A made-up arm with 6 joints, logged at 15 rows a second.
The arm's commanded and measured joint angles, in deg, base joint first. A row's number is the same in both.
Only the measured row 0 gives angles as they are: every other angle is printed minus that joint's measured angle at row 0.
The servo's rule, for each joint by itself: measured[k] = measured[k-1] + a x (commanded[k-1-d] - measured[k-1]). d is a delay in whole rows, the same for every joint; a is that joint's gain. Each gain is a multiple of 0.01, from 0.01 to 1. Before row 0 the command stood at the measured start. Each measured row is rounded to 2 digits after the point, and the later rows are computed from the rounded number. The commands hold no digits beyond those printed.
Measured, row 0: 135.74 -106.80 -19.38 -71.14 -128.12 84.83
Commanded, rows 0 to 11: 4.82 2.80 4.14 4.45 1.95 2.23; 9.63 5.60 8.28 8.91 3.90 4.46; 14.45 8.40 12.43 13.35 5.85 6.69; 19.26 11.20 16.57 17.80 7.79 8.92; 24.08 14.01 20.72 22.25 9.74 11.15; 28.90 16.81 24.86 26.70 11.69 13.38; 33.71 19.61 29.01 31.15 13.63 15.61; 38.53 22.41 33.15 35.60 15.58 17.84; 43.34 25.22 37.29 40.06 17.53 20.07; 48.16 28.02 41.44 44.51 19.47 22.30; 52.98 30.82 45.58 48.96 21.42 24.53; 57.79 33.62 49.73 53.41 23.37 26.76
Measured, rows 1 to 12: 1.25 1.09 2.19 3.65 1.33 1.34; 3.43 2.85 5.42 7.96 3.08 3.21; 6.30 5.01 9.14 12.38 4.96 5.30; 9.67 7.42 13.08 16.82 6.88 7.47; 13.42 9.99 17.13 21.27 8.82 9.68; 17.44 12.65 21.23 25.72 10.77 11.90; 21.67 15.36 25.35 30.17 12.71 14.13; 26.05 18.11 29.48 34.62 14.66 16.36; 30.55 20.88 33.62 39.08 16.61 18.59; 35.13 23.66 37.76 43.53 18.55 20.82; 39.77 26.45 41.90 47.98 20.50 23.05; 44.46 29.25 46.05 52.43 22.45 25.28
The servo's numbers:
d 0
a 0.26 0.39 0.53 0.82 0.68 0.60

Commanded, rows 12 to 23: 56.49 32.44 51.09 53.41 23.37 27.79; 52.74 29.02 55.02 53.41 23.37 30.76; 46.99 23.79 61.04 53.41 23.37 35.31; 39.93 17.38 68.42 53.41 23.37 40.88; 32.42 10.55 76.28 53.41 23.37 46.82; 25.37 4.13 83.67 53.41 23.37 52.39; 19.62 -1.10 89.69 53.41 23.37 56.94; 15.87 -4.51 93.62 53.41 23.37 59.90; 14.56 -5.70 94.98 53.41 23.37 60.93; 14.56 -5.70 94.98 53.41 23.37 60.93; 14.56 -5.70 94.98 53.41 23.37 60.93; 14.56 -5.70 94.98 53.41 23.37 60.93
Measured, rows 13 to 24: 47.59 30.49 48.72 53.23 23.08 26.79; 48.93 29.92 52.06 53.38 23.28 29.17; 48.43 27.53 56.82 53.40 23.34 32.85; 46.22 23.57 62.97 53.41 23.36 37.67; 42.63 18.49 70.02 53.41 23.37 43.16; 38.14 12.89 77.25 53.41 23.37 48.70; 33.32 7.43 83.84 53.41 23.37 53.64; 28.78 2.77 89.02 53.41 23.37 57.40; 25.08 -0.53 92.18 53.41 23.37 59.52; 22.34 -2.55 93.66 53.41 23.37 60.37; 20.32 -3.78 94.36 53.41 23.37 60.71; 18.82 -4.53 94.69 53.41 23.37 60.84
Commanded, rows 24 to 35: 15.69 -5.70 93.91 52.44 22.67 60.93; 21.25 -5.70 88.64 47.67 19.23 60.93; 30.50 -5.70 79.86 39.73 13.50 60.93; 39.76 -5.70 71.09 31.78 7.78 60.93; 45.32 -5.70 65.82 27.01 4.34 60.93; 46.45 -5.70 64.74 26.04 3.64 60.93; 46.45 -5.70 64.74 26.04 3.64 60.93; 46.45 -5.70 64.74 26.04 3.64 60.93; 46.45 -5.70 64.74 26.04 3.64 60.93; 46.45 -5.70 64.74 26.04 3.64 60.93; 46.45 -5.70 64.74 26.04 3.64 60.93; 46.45 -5.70 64.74 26.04 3.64 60.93
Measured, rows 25 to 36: 18.01 -4.99 94.28 52.61 22.89 60.89; 18.85 -5.27 91.29 48.56 20.40 60.91; 21.88 -5.44 85.23 41.32 15.71 60.92; 26.53 -5.54 77.74 33.50 10.32 60.93; 31.42 -5.60 71.42 28.18 6.25 60.93; 35.33 -5.64 67.88 26.43 4.48 60.93; 38.22 -5.66 66.22 26.11 3.91 60.93; 40.36 -5.68 65.44 26.05 3.73 60.93; 41.94 -5.69 65.07 26.04 3.67 60.93; 43.11 -5.69 64.90 26.04 3.65 60.93; 43.98 -5.69 64.82 26.04 3.64 60.93; 44.62 -5.69 64.78 26.04 3.64 60.93
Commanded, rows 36 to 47: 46.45 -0.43 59.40 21.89 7.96 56.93; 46.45 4.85 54.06 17.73 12.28 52.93; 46.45 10.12 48.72 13.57 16.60 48.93; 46.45 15.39 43.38 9.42 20.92 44.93; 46.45 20.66 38.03 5.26 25.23 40.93; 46.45 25.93 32.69 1.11 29.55 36.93; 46.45 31.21 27.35 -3.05 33.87 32.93; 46.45 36.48 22.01 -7.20 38.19 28.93; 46.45 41.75 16.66 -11.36 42.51 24.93; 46.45 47.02 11.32 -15.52 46.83 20.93; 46.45 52.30 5.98 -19.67 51.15 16.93; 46.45 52.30 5.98 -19.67 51.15 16.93
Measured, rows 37 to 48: 45.10 -3.64 61.93 22.64 6.58 58.53; 45.45 -0.33 57.76 18.61 10.46 55.17; 45.71 3.75 52.97 14.48 14.64 51.43; 45.90 8.29 47.89 10.33 18.91 47.53; 46.04 13.11 42.66 6.17 23.21 43.57; 46.15 18.11 37.38 2.02 27.52 39.59; 46.23 23.22 32.06 -2.14 31.84 35.59; 46.29 28.39 26.73 -6.29 36.16 31.59; 46.33 33.60 21.39 -10.45 40.48 27.59; 46.36 38.83 16.05 -14.61 44.80 23.59; 46.38 44.08 10.71 -18.76 49.12 19.59; 46.40 47.29 8.20 -19.51 50.50 17.99
